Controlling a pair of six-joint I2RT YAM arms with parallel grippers.
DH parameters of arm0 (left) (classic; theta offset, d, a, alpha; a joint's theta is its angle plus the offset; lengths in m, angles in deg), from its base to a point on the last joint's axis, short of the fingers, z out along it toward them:
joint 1: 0 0.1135 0.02 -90
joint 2: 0 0 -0.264 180
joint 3: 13.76 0 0.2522 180
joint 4: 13.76 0 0.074 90
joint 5: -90 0 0 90
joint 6: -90 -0.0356 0 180
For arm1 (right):
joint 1: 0 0.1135 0.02 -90
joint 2: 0 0 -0.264 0
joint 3: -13.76 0 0.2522 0
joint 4: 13.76 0 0.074 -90
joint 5: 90 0 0 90
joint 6: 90 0.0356 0 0
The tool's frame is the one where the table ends.
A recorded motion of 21 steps. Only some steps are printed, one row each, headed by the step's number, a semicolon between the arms.
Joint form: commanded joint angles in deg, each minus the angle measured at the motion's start. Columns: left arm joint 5, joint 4, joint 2, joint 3, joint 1, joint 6; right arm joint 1, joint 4, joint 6, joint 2, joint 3, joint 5.
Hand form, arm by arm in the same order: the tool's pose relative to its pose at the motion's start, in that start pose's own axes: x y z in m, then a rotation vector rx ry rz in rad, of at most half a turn. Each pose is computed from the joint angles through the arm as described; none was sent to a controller.
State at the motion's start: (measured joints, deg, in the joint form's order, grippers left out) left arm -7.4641 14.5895 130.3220 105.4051 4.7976 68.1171; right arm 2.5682 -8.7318 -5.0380 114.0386 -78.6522 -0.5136
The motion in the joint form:
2: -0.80 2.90 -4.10 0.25 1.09 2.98; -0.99 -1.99 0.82 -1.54 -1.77 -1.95
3: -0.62 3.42 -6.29 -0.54 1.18 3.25; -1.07 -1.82 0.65 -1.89 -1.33 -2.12
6: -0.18 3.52 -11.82 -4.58 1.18 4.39; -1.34 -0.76 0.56 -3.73 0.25 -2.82
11: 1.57 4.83 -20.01 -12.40 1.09 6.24; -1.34 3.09 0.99 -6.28 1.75 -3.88
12: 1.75 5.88 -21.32 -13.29 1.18 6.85; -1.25 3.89 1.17 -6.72 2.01 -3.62
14: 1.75 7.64 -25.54 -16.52 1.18 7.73; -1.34 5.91 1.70 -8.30 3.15 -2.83
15: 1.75 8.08 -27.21 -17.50 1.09 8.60; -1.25 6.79 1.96 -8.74 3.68 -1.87
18: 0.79 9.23 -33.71 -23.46 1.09 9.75; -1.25 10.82 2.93 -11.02 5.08 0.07
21: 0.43 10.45 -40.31 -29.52 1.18 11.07; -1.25 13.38 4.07 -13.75 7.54 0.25
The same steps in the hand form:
2: -0.0121 -0.0155 -0.0297 0.0247 -0.0101 -0.0603; -0.0235 -0.0088 -0.0094 -0.0107 -0.0938 0.0189
3: -0.0134 -0.0214 -0.0432 0.0376 -0.0196 -0.0639; -0.0224 -0.0092 -0.0109 -0.0126 -0.0895 0.0166
6: -0.0114 -0.0270 -0.0719 0.0577 -0.0346 -0.0805; -0.0211 -0.0106 -0.0194 -0.0217 -0.0763 0.0170
11: -0.0028 -0.0193 -0.1087 0.0333 -0.0561 -0.1149; -0.0189 -0.0093 -0.0316 -0.0445 -0.0292 0.0264
12: -0.0020 -0.0178 -0.1155 0.0220 -0.0566 -0.1279; -0.0182 -0.0086 -0.0337 -0.0423 -0.0180 0.0295
14: 0.0029 -0.0138 -0.1357 0.0098 -0.0522 -0.1449; -0.0157 -0.0094 -0.0411 -0.0294 0.0108 0.0407
15: 0.0049 -0.0142 -0.1444 0.0145 -0.0523 -0.1586; -0.0131 -0.0090 -0.0431 -0.0154 0.0289 0.0450
18: 0.0145 -0.0029 -0.1715 0.0100 -0.0330 -0.1798; -0.0086 -0.0094 -0.0544 0.0150 0.0862 0.0624
21: 0.0244 0.0119 -0.1973 0.0006 -0.0246 -0.2054; -0.0022 -0.0085 -0.0672 0.0166 0.1261 0.0828

